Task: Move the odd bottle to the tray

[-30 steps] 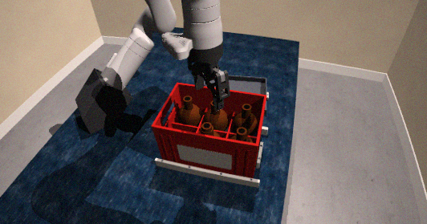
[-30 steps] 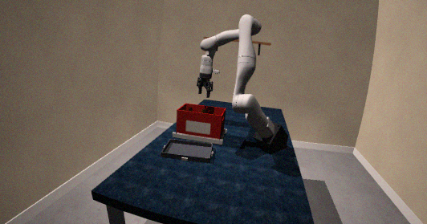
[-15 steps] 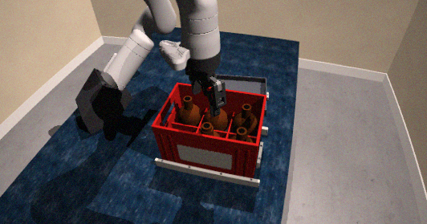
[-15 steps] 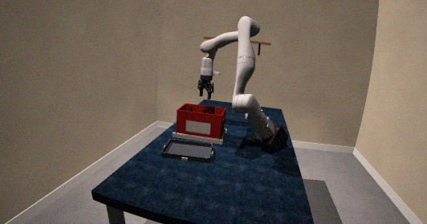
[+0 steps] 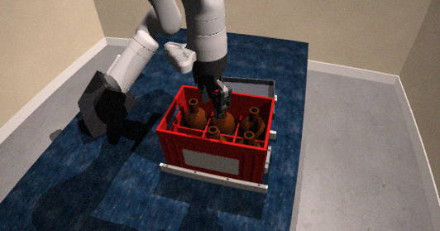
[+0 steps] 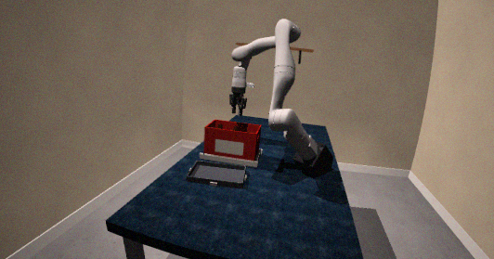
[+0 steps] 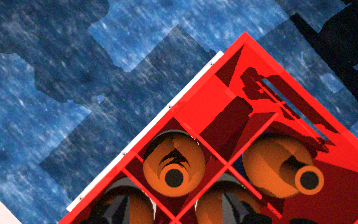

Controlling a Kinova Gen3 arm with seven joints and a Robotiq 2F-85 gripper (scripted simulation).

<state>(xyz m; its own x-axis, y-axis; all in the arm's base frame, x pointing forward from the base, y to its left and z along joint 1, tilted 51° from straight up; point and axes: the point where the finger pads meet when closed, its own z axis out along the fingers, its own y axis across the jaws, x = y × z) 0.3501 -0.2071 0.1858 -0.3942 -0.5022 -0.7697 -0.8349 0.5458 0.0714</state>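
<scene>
Now: hand 10 mm past the crate, 40 mm to the right of it and 160 mm above it. The rest, counted from my hand: grey tray: 100 mm behind, 300 mm to the left, 230 mm below.
</scene>
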